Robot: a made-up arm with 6 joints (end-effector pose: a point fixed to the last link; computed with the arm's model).
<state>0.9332 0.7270 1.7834 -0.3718 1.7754 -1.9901</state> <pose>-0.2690 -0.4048 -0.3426 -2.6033 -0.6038 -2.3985</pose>
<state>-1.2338 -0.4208 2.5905 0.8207 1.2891 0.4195</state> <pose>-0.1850 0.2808 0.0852 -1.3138 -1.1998 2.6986</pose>
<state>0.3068 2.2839 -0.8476 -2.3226 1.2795 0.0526</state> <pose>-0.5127 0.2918 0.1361 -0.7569 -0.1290 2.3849</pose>
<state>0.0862 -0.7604 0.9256 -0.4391 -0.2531 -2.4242</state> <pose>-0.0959 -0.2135 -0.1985 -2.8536 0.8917 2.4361</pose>
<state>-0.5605 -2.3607 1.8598 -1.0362 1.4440 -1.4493</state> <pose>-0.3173 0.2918 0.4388 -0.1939 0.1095 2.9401</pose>
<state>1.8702 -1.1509 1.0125 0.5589 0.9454 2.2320</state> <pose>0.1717 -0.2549 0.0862 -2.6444 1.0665 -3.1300</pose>
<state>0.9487 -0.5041 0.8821 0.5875 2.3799 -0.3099</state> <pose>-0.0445 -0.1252 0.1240 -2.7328 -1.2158 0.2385</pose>
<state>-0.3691 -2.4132 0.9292 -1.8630 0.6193 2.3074</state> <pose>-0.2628 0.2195 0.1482 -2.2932 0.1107 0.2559</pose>
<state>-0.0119 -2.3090 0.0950 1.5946 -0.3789 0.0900</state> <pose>-0.3238 0.1857 -0.0080 -1.1901 0.7099 1.7043</pose>
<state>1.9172 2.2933 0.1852 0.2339 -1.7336 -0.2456</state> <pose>-0.1817 -0.1193 -0.0321 -2.3255 0.1265 1.6733</pose>
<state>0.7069 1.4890 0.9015 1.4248 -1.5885 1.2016</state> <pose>-0.3287 0.0193 -0.0491 1.8205 0.6453 -1.9029</pose>
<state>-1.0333 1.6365 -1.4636 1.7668 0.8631 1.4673</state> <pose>0.0568 0.4343 -0.0819 1.3254 0.6027 2.0330</pose>
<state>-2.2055 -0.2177 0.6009 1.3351 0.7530 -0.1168</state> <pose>0.2085 0.1209 0.0735 -1.2319 -1.3520 -2.3607</pose>
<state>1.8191 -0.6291 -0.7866 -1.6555 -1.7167 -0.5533</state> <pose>0.1463 -0.2929 -0.3421 -1.5594 1.1396 -0.8143</pose>
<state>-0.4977 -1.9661 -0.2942 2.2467 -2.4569 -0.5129</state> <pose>-0.3591 0.3777 0.0634 1.4496 0.2209 2.2355</pose>
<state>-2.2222 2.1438 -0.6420 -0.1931 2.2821 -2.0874</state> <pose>0.1253 -0.0761 -0.0139 -0.7089 1.4019 3.0794</pose>
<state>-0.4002 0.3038 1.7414 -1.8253 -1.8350 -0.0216</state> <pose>-0.1865 0.1790 -0.3829 -1.2432 1.0218 1.0508</pose>
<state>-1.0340 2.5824 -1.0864 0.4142 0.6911 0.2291</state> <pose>-0.0855 0.3041 0.0576 2.2038 0.0468 -2.3474</pose>
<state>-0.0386 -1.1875 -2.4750 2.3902 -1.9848 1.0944</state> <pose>-0.3132 -0.0618 0.1183 -2.9446 0.3321 0.8789</pose>
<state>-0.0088 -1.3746 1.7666 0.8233 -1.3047 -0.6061</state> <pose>-0.2139 0.1524 0.3014 -1.2290 -1.0080 0.6885</pose>
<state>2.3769 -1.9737 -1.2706 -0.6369 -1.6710 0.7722</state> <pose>0.2406 -0.1994 0.0089 -0.9439 0.0919 1.7757</pose>
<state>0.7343 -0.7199 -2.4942 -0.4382 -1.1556 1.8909</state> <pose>-0.2567 -0.3675 0.0353 0.7498 0.0470 1.6335</pose>
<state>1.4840 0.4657 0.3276 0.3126 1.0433 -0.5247</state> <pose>-0.0336 -0.0324 -0.1059 -0.6240 0.2951 0.7554</pose>
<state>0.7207 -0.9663 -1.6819 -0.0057 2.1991 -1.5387</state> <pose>-0.3659 0.0061 -0.1675 -2.5903 -0.2331 1.3267</pose>
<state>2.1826 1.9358 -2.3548 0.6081 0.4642 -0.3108</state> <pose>0.1763 -0.4791 -0.0241 -2.7726 -0.6391 -0.1693</pose>
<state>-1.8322 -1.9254 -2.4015 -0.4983 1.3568 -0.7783</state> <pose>0.0237 0.5265 0.0106 1.4147 0.7234 2.9515</pose>
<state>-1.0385 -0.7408 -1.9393 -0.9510 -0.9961 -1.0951</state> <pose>-0.3470 0.4030 -0.2823 3.0782 0.2225 2.9442</pose>
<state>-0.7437 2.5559 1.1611 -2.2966 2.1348 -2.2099</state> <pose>0.0557 0.6459 0.2336 -0.3546 0.7040 1.2845</pose>
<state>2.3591 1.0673 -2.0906 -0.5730 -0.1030 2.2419</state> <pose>0.0872 -0.4507 -0.2484 -2.7434 -0.4526 0.9218</pose>
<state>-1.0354 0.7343 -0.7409 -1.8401 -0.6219 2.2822</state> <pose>-0.0204 0.4863 -0.1054 0.6615 -0.4943 -1.2289</pose>
